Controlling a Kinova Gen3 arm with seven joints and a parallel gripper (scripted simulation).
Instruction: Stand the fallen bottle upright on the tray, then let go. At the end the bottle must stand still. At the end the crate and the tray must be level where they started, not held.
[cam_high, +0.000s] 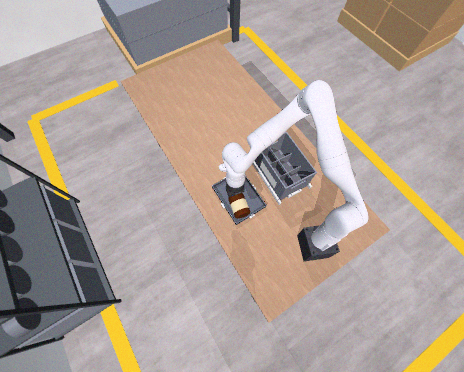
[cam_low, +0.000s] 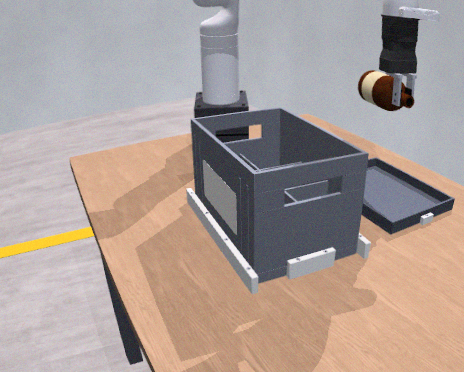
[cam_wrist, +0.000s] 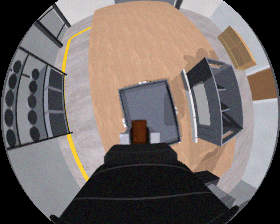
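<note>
Now: hand 5 cm past the brown bottle, 1 cm to the right of it and 1 cm above it. From my hand the other things lie so: dark grey tray (2 cm ahead, 5 cm to the right, 19 cm below); then dark grey crate (4 cm ahead, 32 cm to the right, 12 cm below).
</note>
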